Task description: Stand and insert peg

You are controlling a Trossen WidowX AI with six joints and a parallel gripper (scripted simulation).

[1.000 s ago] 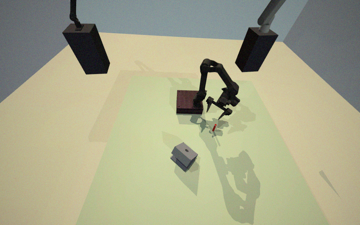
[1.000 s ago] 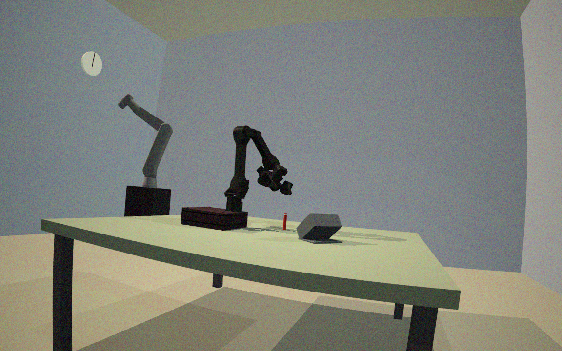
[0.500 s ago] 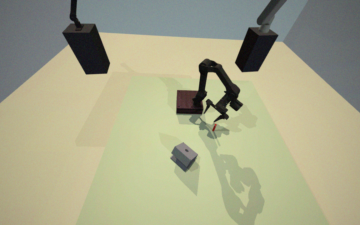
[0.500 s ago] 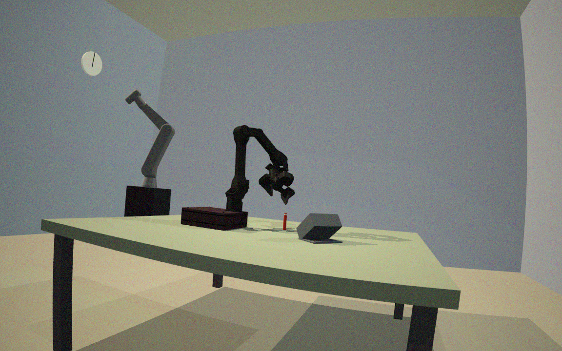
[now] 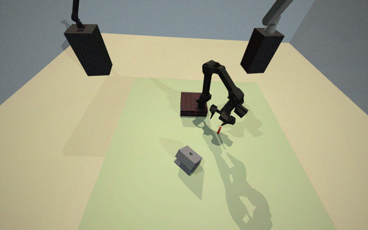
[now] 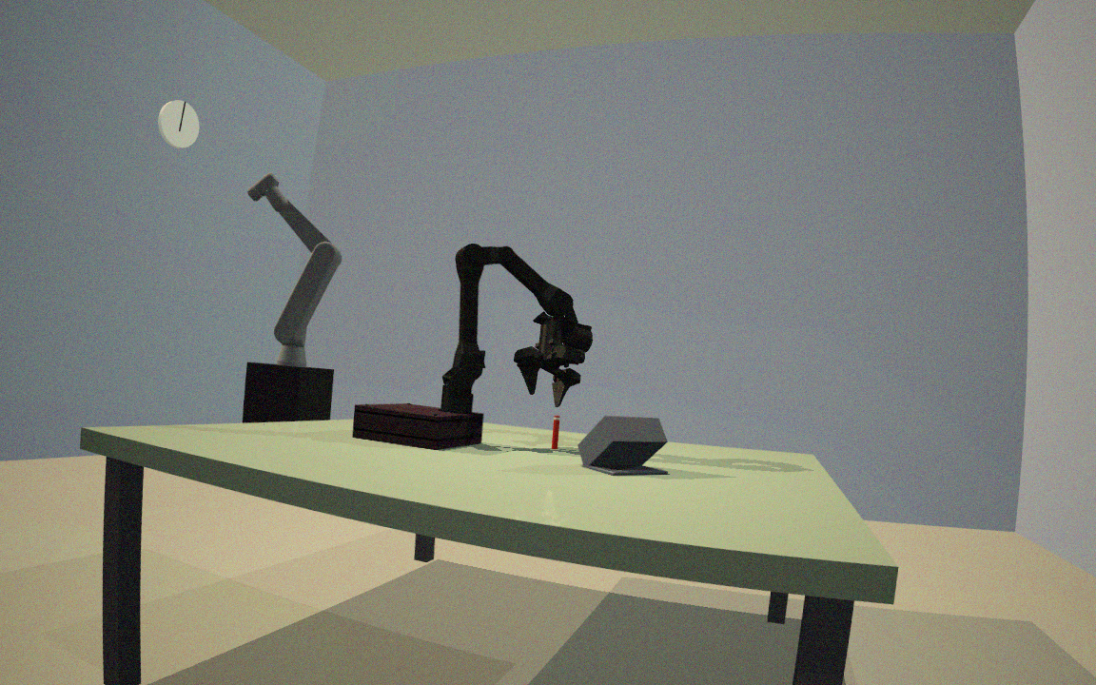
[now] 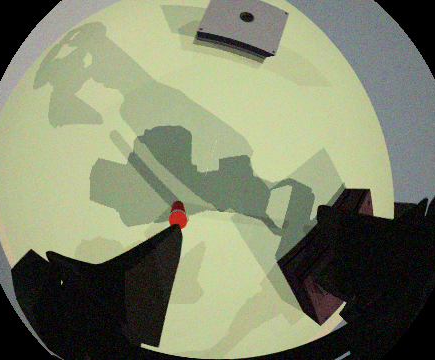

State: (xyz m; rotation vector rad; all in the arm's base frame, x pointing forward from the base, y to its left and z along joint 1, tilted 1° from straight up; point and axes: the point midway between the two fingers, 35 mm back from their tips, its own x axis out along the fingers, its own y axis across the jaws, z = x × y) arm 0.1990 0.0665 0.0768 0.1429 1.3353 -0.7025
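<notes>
Right now my gripper tip is 30 mm short of the red peg, 40 mm to the right of it and 60 mm above it. The rest, counted from my gripper tip: grey sloped panel (200 mm ahead, 230 mm to the right, 60 mm below).
</notes>
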